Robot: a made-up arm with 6 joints. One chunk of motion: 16 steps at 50 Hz.
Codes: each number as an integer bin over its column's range. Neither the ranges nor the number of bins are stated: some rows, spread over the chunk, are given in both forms.
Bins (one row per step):
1: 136 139 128 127 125 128
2: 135 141 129 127 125 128
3: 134 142 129 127 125 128
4: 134 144 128 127 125 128
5: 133 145 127 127 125 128
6: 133 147 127 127 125 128
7: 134 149 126 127 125 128
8: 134 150 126 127 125 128
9: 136 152 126 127 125 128
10: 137 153 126 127 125 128
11: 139 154 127 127 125 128
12: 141 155 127 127 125 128
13: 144 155 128 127 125 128
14: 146 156 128 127 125 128
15: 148 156 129 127 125 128
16: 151 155 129 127 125 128
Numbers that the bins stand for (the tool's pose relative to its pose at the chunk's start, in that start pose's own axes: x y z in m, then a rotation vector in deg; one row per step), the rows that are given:
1: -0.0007 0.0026 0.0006 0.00 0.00 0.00
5: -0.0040 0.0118 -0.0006 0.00 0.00 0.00
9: -0.0007 0.0225 -0.0018 0.00 0.00 0.00
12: 0.0048 0.0271 -0.0006 0.00 0.00 0.00
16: 0.0158 0.0271 0.0018 0.00 0.00 0.00
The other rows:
2: -0.0018 0.0056 0.0018 0.00 0.00 0.00
3: -0.0029 0.0072 0.0018 0.00 0.00 0.00
4: -0.0029 0.0102 0.0006 0.00 0.00 0.00
6: -0.0040 0.0148 -0.0006 0.00 0.00 0.00
7: -0.0029 0.0179 -0.0018 0.00 0.00 0.00
8: -0.0029 0.0194 -0.0018 0.00 0.00 0.00
10: 0.0004 0.0240 -0.0018 0.00 0.00 0.00
11: 0.0026 0.0255 -0.0006 0.00 0.00 0.00
13: 0.0081 0.0271 0.0006 0.00 0.00 0.00
14: 0.0103 0.0286 0.0006 0.00 0.00 0.00
15: 0.0125 0.0286 0.0018 0.00 0.00 0.00

